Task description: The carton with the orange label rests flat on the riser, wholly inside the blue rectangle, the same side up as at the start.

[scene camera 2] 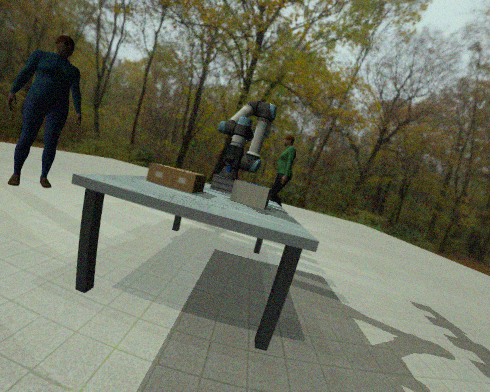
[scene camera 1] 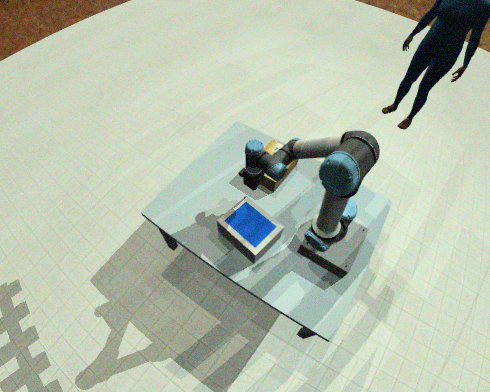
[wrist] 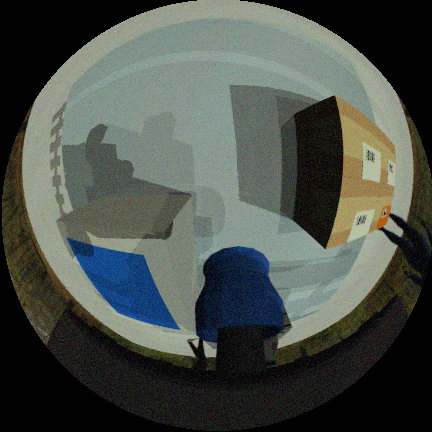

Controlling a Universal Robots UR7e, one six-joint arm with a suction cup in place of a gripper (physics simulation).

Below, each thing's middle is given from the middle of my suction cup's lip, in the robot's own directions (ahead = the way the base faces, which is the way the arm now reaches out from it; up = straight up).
Scene:
Now: suction cup 11 cm past the grey riser with blue rectangle (scene camera 1: 250, 229), 16 cm to the right of it and 10 cm above it.

